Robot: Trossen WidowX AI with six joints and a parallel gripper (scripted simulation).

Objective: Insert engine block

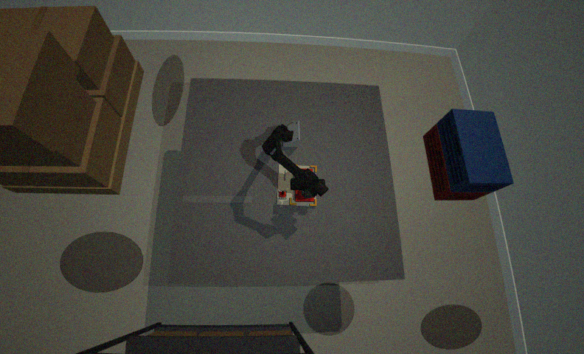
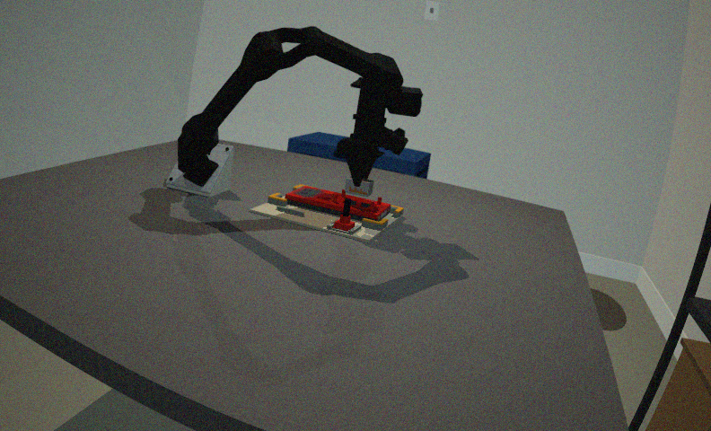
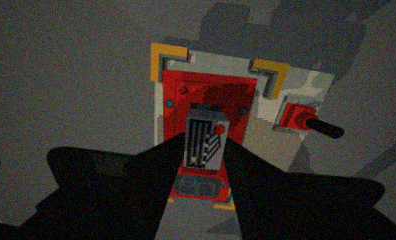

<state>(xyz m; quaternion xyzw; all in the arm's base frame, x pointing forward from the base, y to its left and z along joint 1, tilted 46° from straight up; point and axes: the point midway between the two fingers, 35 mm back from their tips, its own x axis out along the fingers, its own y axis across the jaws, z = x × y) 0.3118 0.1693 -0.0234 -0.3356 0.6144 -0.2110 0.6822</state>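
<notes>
The dark post lies 120 mm to the right of my gripper tip, 30 mm below it and 30 mm ahead of it. Round my gripper tip: grey engine block: 10 mm below.
</notes>
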